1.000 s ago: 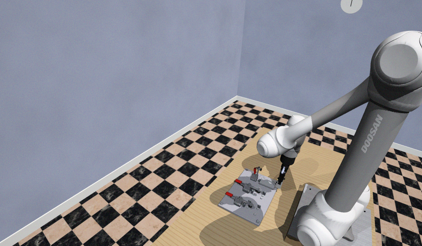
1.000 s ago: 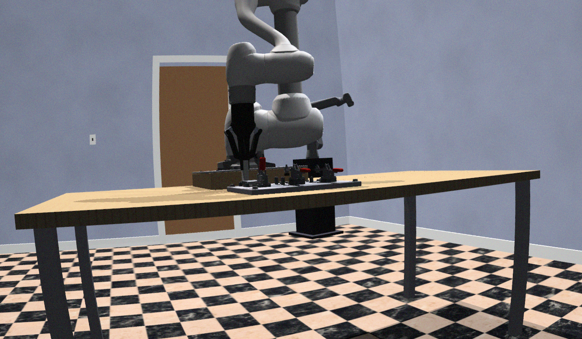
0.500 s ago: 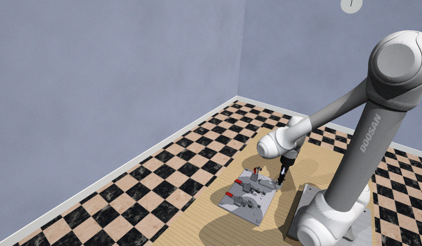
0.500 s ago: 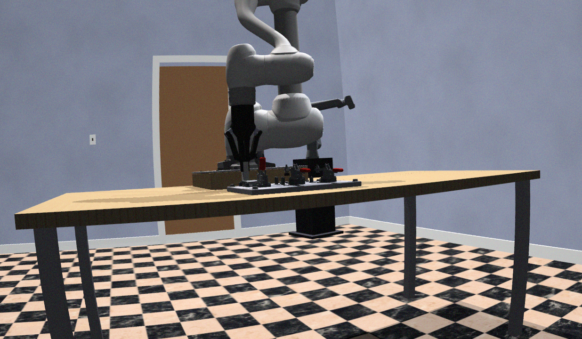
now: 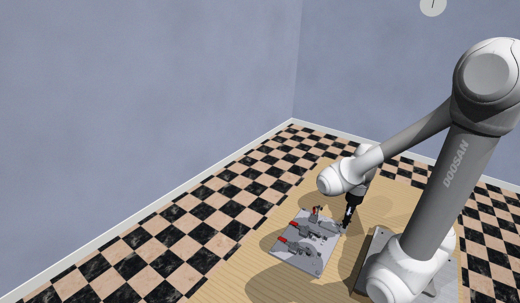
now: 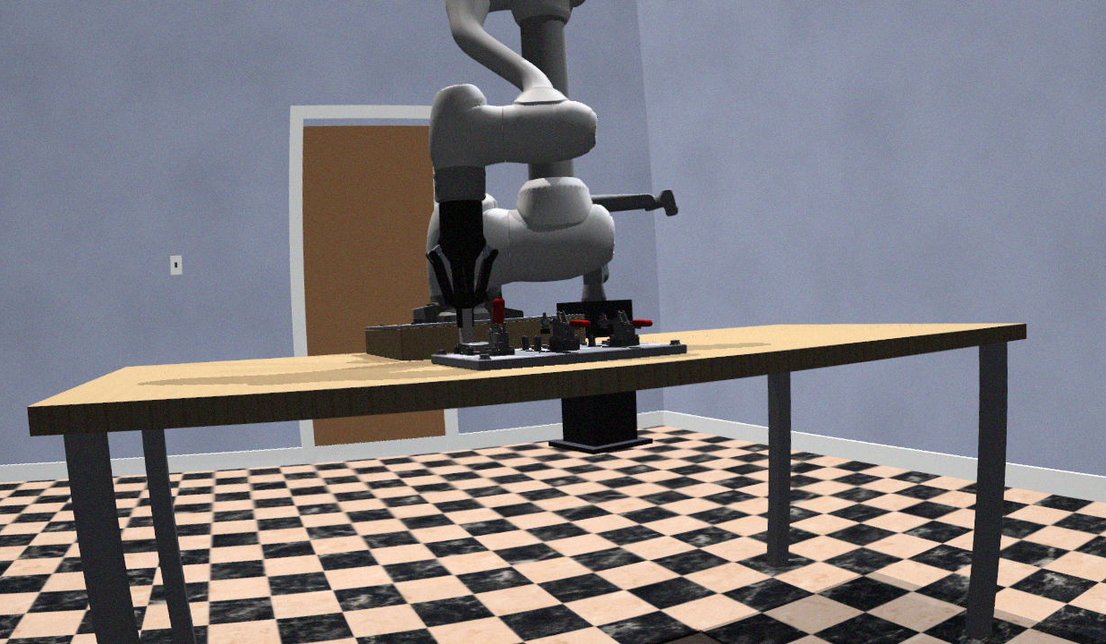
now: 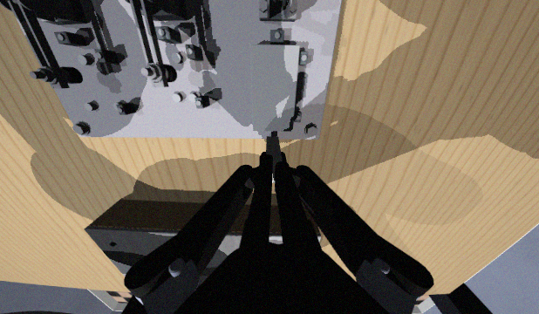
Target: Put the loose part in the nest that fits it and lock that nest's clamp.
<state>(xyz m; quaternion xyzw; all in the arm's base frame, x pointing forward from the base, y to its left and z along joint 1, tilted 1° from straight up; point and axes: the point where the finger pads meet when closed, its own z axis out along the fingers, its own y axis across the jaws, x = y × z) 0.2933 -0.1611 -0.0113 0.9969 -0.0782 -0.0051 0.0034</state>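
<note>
The flat grey part lies 70 mm ahead of my hand, 30 mm below it and 10 mm to the right of it. Round my hand: grey fixture plate (140 mm ahead, 90 mm to the left, 50 mm below).
</note>
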